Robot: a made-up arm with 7 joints. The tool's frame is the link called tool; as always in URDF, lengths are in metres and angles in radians. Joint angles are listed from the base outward.
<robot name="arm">
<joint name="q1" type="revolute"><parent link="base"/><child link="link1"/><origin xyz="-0.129 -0.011 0.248" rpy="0 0 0"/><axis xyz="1 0 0"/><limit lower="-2.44" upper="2.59"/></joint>
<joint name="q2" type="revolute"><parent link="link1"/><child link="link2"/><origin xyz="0.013 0.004 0.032" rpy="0 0 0"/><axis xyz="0.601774 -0.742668 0.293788"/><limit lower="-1.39" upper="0.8"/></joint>
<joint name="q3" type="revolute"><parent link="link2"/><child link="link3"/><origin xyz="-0.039 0.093 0.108" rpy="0 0 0"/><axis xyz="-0.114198 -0.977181 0.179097"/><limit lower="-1.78" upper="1.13"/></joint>
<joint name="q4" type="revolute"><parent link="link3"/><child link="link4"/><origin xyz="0.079 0 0.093" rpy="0 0 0"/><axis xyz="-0.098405 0.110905 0.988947"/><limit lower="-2.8" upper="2.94"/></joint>
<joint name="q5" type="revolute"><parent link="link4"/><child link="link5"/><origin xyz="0.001 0.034 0.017" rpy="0 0 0"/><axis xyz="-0.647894 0.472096 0.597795"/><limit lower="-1.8" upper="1.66"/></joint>
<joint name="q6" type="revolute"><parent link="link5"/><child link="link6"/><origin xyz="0.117 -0.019 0.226" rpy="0 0 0"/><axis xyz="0 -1 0"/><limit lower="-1.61" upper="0.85"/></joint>
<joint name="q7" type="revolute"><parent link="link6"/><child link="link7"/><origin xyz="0.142 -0.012 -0.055" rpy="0 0 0"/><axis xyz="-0.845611 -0.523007 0.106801"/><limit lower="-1.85" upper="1.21"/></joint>
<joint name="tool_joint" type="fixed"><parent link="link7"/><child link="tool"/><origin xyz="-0.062 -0.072 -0.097" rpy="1.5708 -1.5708 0"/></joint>
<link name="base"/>
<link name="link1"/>
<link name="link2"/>
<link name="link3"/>
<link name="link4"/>
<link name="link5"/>
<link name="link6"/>
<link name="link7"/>
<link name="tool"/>
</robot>
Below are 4 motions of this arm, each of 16 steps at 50 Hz.
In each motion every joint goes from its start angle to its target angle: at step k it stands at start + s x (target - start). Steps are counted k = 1, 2, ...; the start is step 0. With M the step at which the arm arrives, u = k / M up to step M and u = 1 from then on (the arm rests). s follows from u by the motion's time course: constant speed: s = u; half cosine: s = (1 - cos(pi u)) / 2; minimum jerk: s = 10 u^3 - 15 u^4 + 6 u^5.
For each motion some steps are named. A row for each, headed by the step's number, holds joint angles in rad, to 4 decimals.
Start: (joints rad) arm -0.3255 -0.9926 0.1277 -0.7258 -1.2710 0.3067 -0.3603
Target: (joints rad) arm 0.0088 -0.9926 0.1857 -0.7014 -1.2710 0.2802 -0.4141
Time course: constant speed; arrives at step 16
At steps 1, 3, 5, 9, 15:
1: -0.3046 -0.9926 0.1313 -0.7243 -1.2710 0.3050 -0.3637
3: -0.2628 -0.9926 0.1386 -0.7212 -1.2710 0.3017 -0.3704
5: -0.2210 -0.9926 0.1458 -0.7182 -1.2710 0.2984 -0.3771
9: -0.1375 -0.9926 0.1603 -0.7121 -1.2710 0.2918 -0.3906
15: -0.0121 -0.9926 0.1821 -0.7029 -1.2710 0.2819 -0.4107

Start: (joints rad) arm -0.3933 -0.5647 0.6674 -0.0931 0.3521 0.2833 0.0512
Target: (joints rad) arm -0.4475 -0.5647 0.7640 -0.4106 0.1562 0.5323 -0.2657
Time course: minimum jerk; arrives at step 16
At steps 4, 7, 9, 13, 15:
4: -0.3989 -0.5647 0.6774 -0.1260 0.3318 0.3091 0.0184
7: -0.4141 -0.5647 0.7045 -0.2150 0.2769 0.3789 -0.0705
9: -0.4267 -0.5647 0.7269 -0.2887 0.2314 0.4367 -0.1440
13: -0.4449 -0.5647 0.7593 -0.3951 0.1658 0.5202 -0.2502
15: -0.4474 -0.5647 0.7638 -0.4099 0.1566 0.5317 -0.2650

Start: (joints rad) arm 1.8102 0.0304 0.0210 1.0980 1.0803 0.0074 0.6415
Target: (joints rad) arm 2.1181 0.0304 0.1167 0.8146 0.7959 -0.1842 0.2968
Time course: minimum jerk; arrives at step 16
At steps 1, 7, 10, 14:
1: 1.8109 0.0304 0.0212 1.0974 1.0797 0.0070 0.6407
7: 1.9284 0.0304 0.0578 0.9892 0.9711 -0.0662 0.5091
10: 2.0334 0.0304 0.0904 0.8926 0.8742 -0.1315 0.3917
14: 2.1132 0.0304 0.1152 0.8191 0.8005 -0.1811 0.3023

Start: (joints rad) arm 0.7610 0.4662 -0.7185 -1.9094 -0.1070 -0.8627 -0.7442
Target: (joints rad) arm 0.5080 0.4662 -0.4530 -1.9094 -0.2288 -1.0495 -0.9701
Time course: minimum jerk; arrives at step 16
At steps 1, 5, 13, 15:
1: 0.7604 0.4662 -0.7179 -1.9094 -0.1073 -0.8631 -0.7447
5: 0.7155 0.4662 -0.6707 -1.9094 -0.1289 -0.8963 -0.7849
13: 0.5203 0.4662 -0.4659 -1.9094 -0.2229 -1.0404 -0.9591
15: 0.5086 0.4662 -0.4536 -1.9094 -0.2285 -1.0491 -0.9696

